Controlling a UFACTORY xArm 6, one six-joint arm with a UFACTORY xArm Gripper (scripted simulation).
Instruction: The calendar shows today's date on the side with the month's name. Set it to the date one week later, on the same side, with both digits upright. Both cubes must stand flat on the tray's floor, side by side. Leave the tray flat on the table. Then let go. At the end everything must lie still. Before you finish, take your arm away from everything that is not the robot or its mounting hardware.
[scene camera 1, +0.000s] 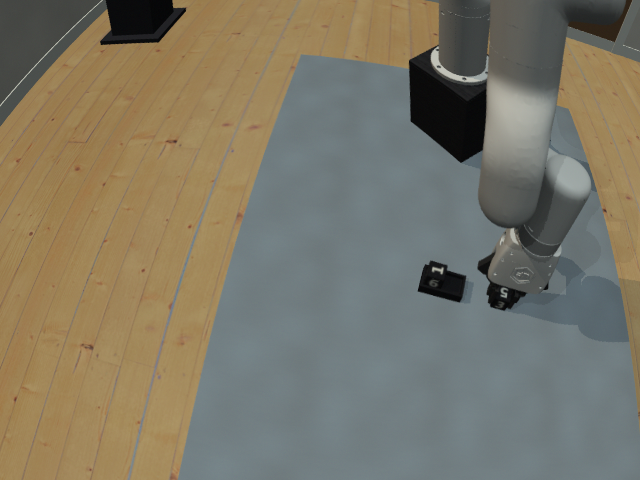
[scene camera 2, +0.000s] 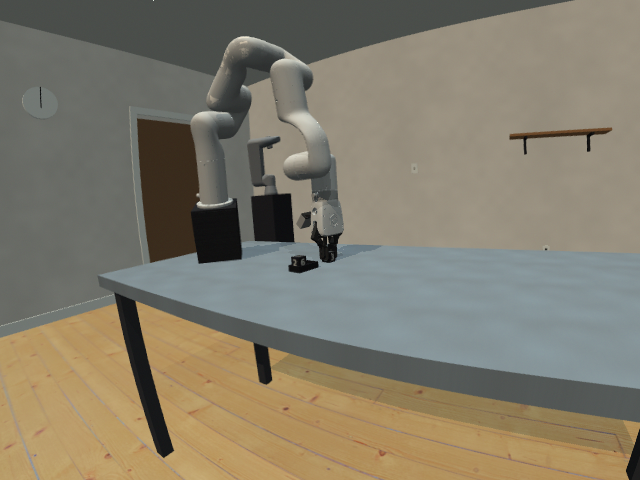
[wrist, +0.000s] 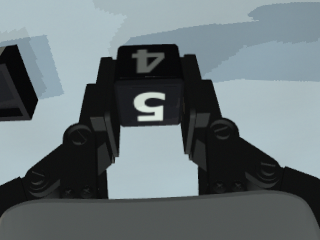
Labels:
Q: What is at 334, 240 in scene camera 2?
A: My gripper.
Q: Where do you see my gripper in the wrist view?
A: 148, 77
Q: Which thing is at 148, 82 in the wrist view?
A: A black cube.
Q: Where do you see a black tray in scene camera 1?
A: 452, 289

